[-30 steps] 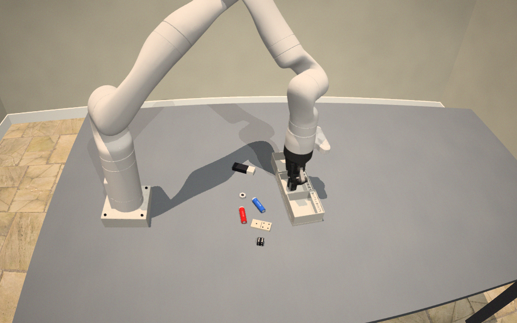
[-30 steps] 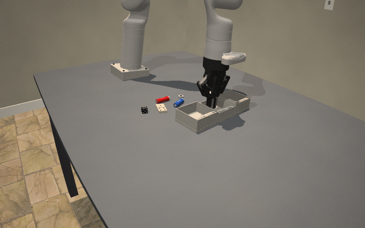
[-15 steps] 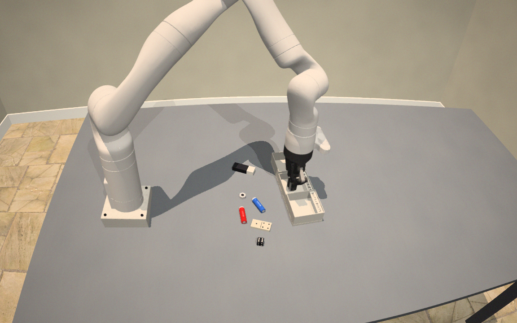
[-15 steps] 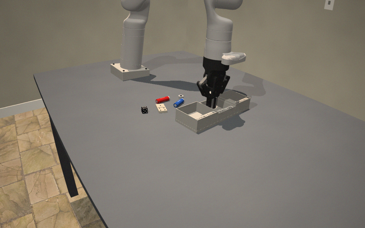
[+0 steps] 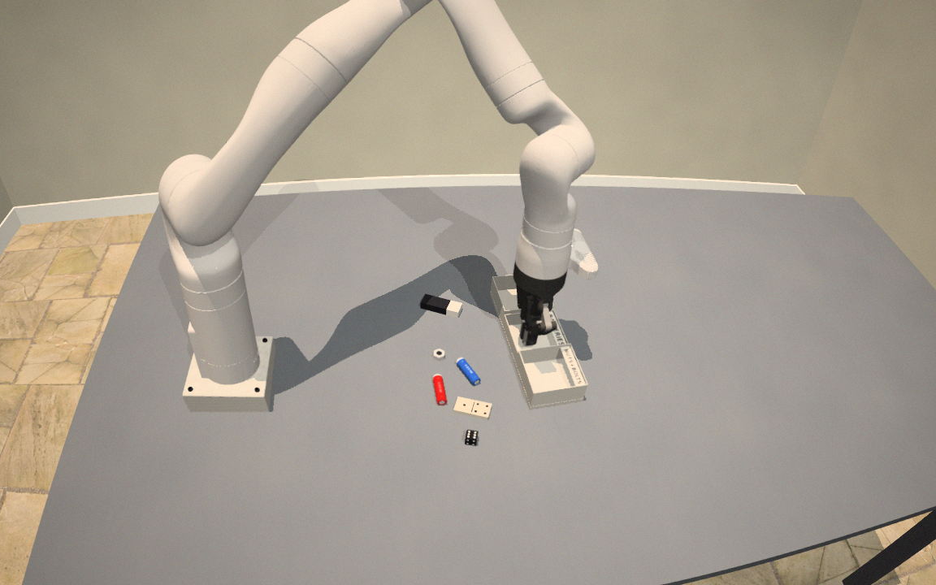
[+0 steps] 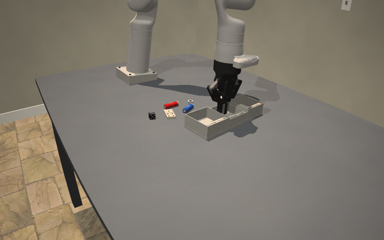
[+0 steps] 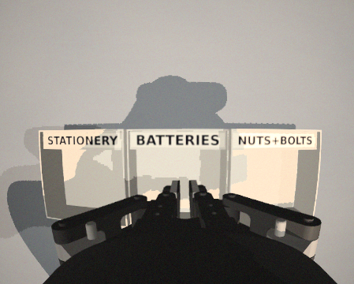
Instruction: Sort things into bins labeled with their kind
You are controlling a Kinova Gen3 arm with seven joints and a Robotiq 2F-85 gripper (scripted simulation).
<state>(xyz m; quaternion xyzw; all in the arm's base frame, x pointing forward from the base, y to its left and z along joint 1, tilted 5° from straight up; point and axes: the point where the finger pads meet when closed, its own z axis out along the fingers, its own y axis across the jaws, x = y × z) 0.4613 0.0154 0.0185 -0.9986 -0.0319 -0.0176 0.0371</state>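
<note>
Right now my hand is 10 mm short of the bin row, 10 mm to the right of it and 20 mm above it. The rest, counted from my hand: blue battery 100 mm behind, 40 mm to the right, 30 mm below; then nut 140 mm behind, 30 mm below; then cream domino 100 mm behind, 110 mm to the right, 30 mm below.
</note>
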